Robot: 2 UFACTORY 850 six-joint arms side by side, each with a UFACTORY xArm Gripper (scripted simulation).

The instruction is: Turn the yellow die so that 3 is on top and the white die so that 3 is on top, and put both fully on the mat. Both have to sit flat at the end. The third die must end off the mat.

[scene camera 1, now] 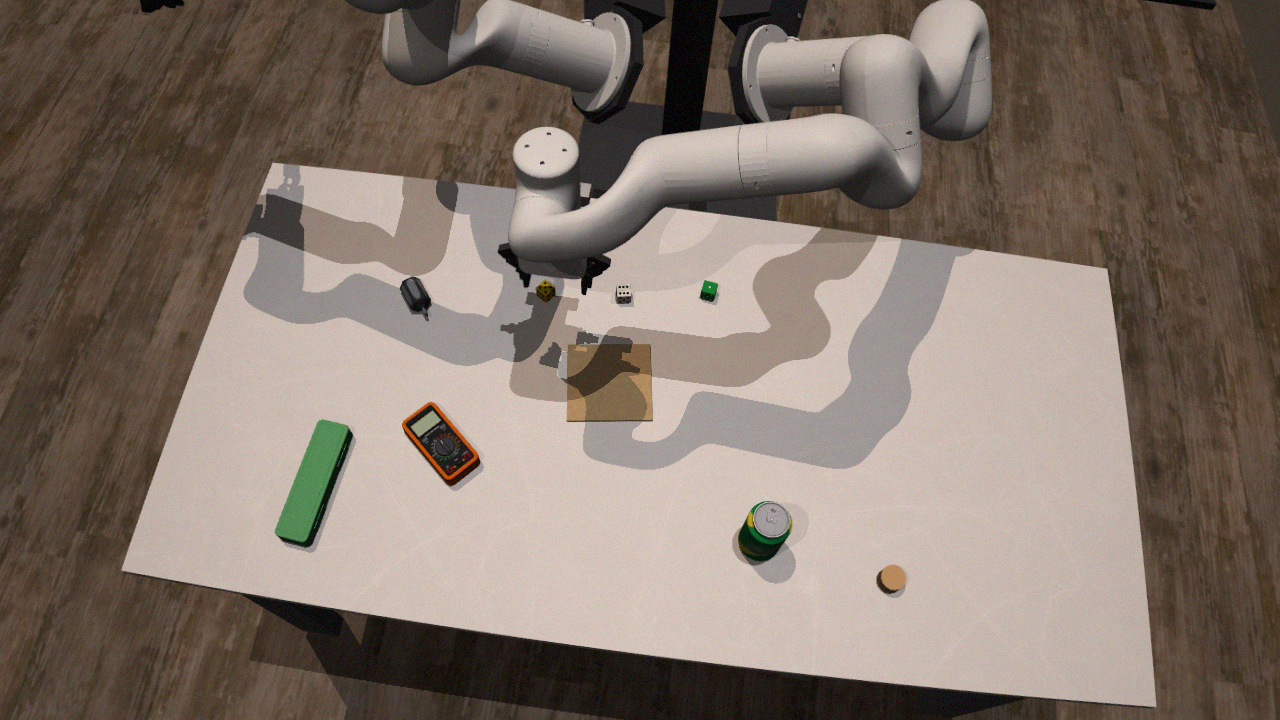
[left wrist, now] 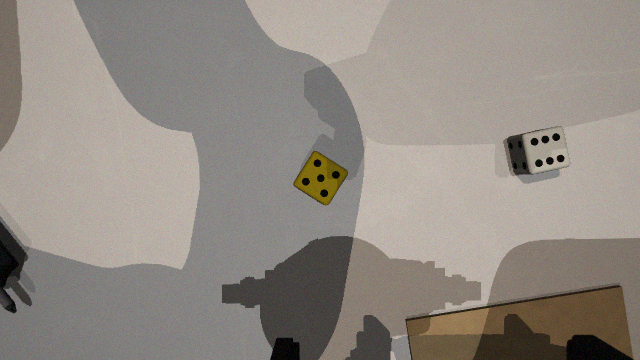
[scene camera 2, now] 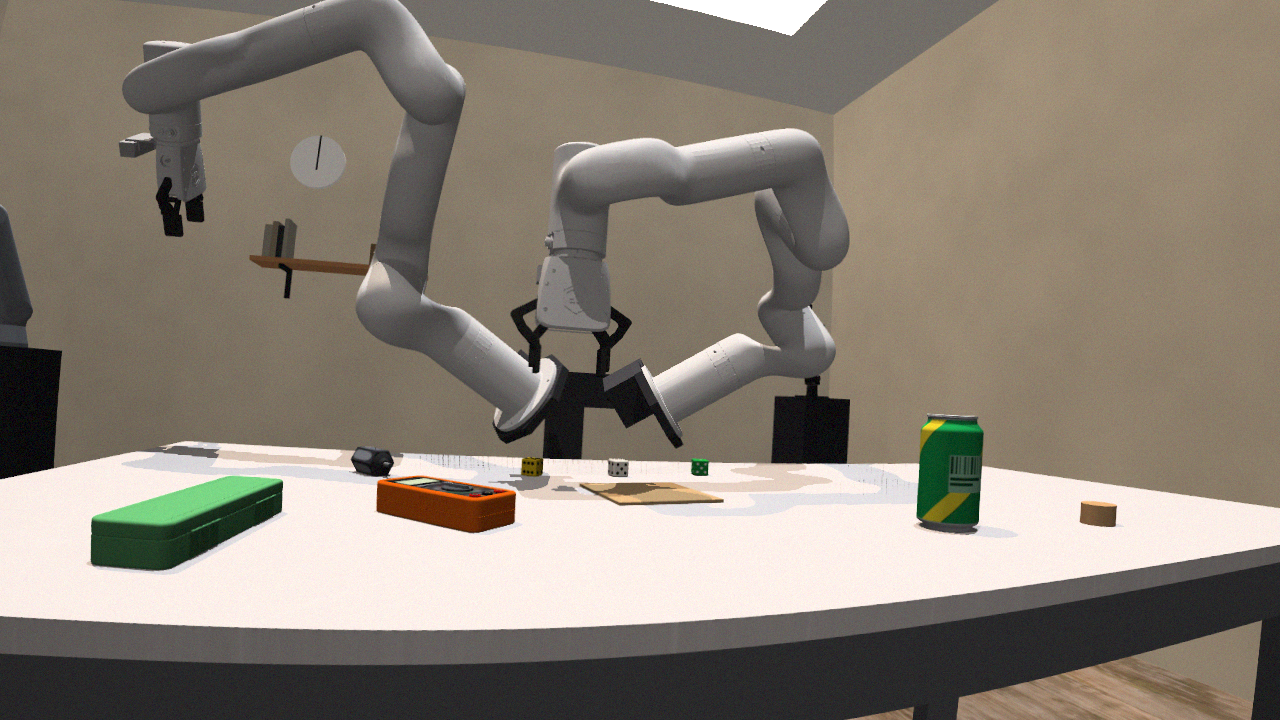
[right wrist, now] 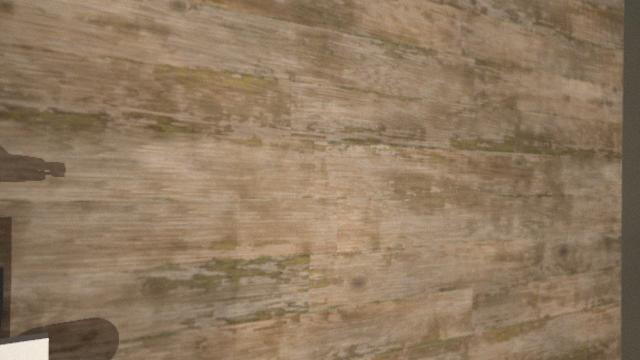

Labels:
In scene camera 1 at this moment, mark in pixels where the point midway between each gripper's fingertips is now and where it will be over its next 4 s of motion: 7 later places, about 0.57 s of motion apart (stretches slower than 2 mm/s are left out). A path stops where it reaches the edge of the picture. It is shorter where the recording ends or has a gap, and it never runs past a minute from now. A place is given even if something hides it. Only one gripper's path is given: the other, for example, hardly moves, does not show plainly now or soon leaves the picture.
My left gripper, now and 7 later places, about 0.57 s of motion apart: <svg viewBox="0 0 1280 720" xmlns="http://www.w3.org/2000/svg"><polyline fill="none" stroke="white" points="556,283 558,303 558,316 568,317 625,319 639,319 656,318 716,316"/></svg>

